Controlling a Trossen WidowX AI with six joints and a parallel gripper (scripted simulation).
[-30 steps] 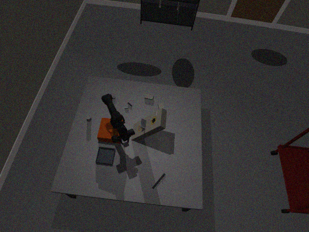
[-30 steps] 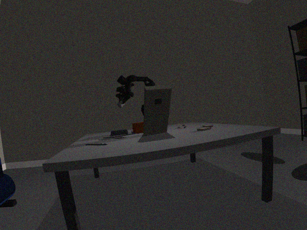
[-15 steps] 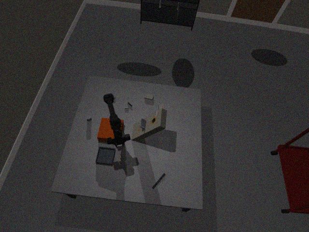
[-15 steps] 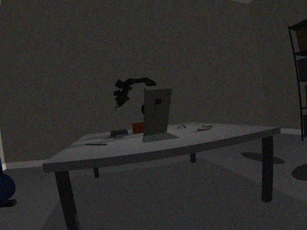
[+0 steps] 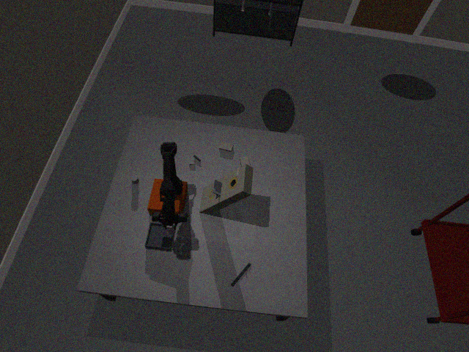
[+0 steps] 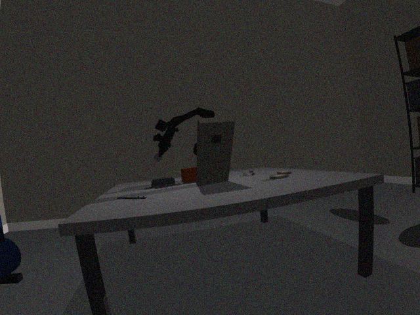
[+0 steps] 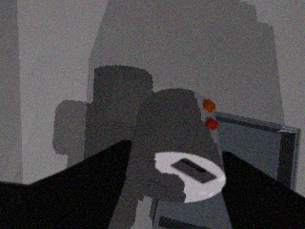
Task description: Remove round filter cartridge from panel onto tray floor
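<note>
The dark tray is 80 mm behind my gripper tip, 20 mm to the left of it and 170 mm below it. Also, from my gripper tip: round filter cartridge: right at my gripper tip; then beige service panel: 330 mm ahead, 240 mm to the left.
</note>
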